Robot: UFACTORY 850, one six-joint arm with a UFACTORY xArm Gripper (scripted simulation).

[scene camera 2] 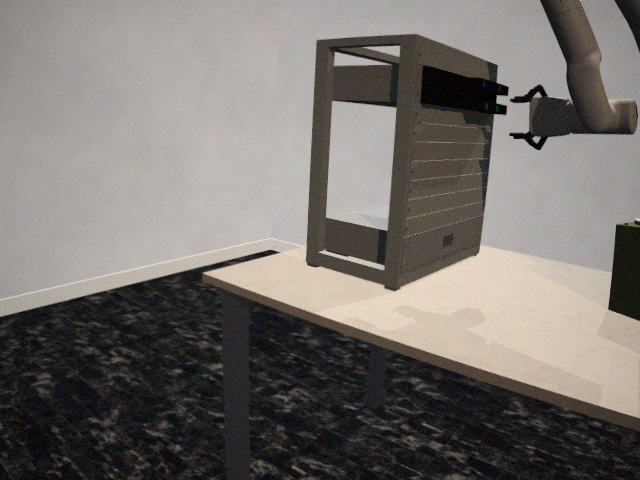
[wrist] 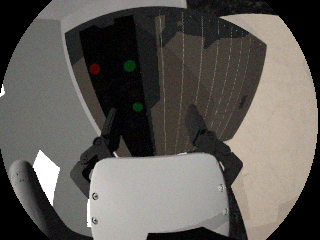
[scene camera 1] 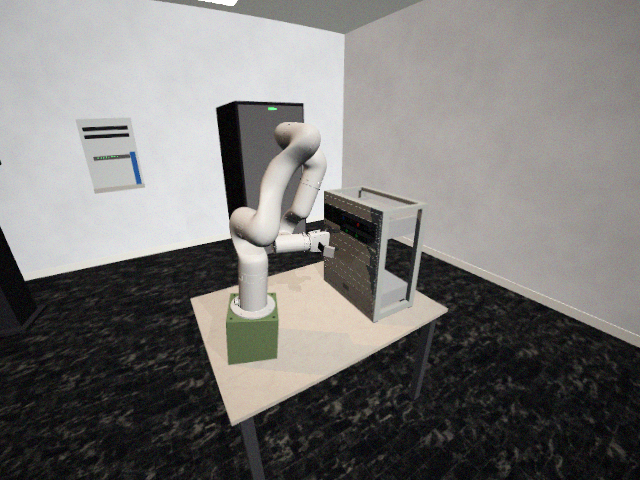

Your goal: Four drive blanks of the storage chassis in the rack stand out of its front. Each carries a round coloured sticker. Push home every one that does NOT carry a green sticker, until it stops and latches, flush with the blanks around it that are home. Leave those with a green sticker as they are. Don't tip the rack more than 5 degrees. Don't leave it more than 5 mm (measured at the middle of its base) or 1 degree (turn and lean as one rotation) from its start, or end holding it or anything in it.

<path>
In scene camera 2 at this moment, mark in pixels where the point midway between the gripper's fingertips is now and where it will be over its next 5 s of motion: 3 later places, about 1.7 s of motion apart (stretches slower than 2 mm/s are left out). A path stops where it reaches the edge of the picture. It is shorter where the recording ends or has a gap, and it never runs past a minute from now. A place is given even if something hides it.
My gripper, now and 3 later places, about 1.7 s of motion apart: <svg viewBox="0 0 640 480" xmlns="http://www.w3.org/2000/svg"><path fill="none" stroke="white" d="M511 117L510 107L503 93L507 94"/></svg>
</path>
